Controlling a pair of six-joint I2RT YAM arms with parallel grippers.
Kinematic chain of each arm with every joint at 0, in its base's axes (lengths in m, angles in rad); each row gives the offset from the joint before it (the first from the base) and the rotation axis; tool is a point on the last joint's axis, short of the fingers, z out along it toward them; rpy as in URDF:
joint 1: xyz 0 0 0.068 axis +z
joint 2: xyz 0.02 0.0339 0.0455 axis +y
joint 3: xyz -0.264 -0.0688 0 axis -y
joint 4: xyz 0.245 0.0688 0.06 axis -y
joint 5: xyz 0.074 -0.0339 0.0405 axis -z
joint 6: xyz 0.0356 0 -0.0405 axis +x
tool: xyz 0 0 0 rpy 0 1.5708 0
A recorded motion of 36 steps. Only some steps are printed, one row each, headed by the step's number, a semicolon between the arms.
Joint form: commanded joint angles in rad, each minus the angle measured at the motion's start. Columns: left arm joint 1, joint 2, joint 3, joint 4, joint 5, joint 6; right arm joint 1, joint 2, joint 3, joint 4, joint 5, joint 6.
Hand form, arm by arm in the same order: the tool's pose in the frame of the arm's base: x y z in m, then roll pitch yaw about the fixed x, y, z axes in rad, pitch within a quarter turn. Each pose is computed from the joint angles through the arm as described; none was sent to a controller.
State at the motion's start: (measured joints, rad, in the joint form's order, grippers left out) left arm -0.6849 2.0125 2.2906 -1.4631 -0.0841 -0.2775; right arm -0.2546 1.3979 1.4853 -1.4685 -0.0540 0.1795
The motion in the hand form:
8: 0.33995 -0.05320 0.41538 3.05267 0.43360 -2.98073; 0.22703 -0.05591 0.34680 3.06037 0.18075 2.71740
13: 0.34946 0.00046 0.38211 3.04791 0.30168 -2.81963; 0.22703 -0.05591 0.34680 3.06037 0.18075 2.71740
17: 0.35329 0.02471 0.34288 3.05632 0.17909 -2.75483; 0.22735 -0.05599 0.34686 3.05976 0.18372 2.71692
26: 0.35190 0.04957 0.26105 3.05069 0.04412 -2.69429; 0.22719 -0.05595 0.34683 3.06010 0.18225 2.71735
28: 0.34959 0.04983 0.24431 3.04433 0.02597 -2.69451; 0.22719 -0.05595 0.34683 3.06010 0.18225 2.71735
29: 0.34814 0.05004 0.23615 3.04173 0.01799 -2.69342; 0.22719 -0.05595 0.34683 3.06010 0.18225 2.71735
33: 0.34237 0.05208 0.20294 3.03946 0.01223 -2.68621; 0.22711 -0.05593 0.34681 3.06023 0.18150 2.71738
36: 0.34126 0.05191 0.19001 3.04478 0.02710 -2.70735; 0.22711 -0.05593 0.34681 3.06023 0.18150 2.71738
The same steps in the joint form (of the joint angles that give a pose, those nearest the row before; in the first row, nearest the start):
8: 0.5066 -0.1270 -0.0004 -0.1286 -0.1408 -0.0374; 0.0057 -0.0023 -0.0034 0.0034 0.0053 -0.0069
13: 0.6672 -0.1270 -0.1358 -0.1221 -0.1038 -0.0523; 0.0057 -0.0023 -0.0034 0.0034 0.0053 -0.0069
17: 0.7408 -0.1270 -0.2953 -0.0755 -0.0545 -0.0511; 0.0057 -0.0023 -0.0035 0.0065 0.0053 -0.0065
26: 0.8148 -0.1270 -0.6218 0.1225 -0.0160 -0.0412; 0.0057 -0.0023 -0.0034 0.0050 0.0053 -0.0068
28: 0.8164 -0.1270 -0.6882 0.1697 -0.0164 -0.0397; 0.0057 -0.0023 -0.0034 0.0050 0.0053 -0.0068
29: 0.8175 -0.1270 -0.7206 0.1938 -0.0164 -0.0397; 0.0057 -0.0023 -0.0034 0.0050 0.0053 -0.0068
33: 0.8255 -0.1270 -0.8538 0.3208 -0.0168 -0.0389; 0.0057 -0.0023 -0.0035 0.0042 0.0053 -0.0069
36: 0.8255 -0.1270 -0.9064 0.3914 -0.0164 -0.0176; 0.0057 -0.0023 -0.0035 0.0042 0.0053 -0.0069

